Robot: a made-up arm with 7 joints.
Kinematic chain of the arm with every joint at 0, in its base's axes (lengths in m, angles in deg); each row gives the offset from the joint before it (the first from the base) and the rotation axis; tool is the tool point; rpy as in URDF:
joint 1: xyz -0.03 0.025 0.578 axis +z
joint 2: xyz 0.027 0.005 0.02 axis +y
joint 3: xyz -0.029 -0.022 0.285 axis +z
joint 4: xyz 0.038 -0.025 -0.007 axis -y
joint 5: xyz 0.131 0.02 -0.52 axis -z
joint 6: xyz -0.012 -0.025 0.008 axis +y
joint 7: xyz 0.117 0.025 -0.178 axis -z
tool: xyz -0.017 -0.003 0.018 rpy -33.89 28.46 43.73
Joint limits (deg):
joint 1: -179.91..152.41
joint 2: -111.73..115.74
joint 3: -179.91..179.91
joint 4: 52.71..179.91
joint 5: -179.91..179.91
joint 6: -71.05..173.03
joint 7: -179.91..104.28
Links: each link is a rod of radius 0.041 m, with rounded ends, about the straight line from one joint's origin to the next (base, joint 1, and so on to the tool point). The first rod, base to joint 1, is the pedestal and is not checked.
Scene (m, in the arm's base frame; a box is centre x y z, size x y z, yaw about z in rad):
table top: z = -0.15
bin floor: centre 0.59 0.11 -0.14 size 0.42 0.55 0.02 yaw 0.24
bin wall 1: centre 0.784 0.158 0 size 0.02 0.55 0.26 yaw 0.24
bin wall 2: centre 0.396 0.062 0 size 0.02 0.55 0.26 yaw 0.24
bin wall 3: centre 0.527 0.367 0 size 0.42 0.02 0.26 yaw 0.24
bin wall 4: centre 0.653 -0.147 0 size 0.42 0.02 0.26 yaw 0.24
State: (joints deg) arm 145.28 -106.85 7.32 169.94 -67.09 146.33 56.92
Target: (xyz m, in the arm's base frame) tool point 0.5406 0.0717 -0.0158
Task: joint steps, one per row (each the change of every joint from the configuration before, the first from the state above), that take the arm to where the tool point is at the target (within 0.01 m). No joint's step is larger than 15 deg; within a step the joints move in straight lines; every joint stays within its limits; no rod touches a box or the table.
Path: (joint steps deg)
1: 0.79 -0.54 -13.56 -4.44 -1.53 -4.03 0.59
2: 0.79 -0.54 -13.56 -4.43 -1.53 -4.03 0.58
3: 0.80 -0.55 -13.55 -4.44 -1.54 -4.02 0.59
4: 0.79 -0.54 -13.56 -4.44 -1.53 -4.03 0.59
5: 0.79 -0.54 -13.56 -4.43 -1.53 -4.03 0.58
6: 0.79 -0.54 -13.56 -4.44 -1.53 -4.03 0.59
7: 0.80 -0.55 -13.56 -4.43 -1.53 -4.03 0.58
8: 0.79 -0.54 -13.55 -4.44 -1.53 -4.02 0.59
9: 0.79 -0.54 -13.56 -4.44 -1.54 -4.03 0.59

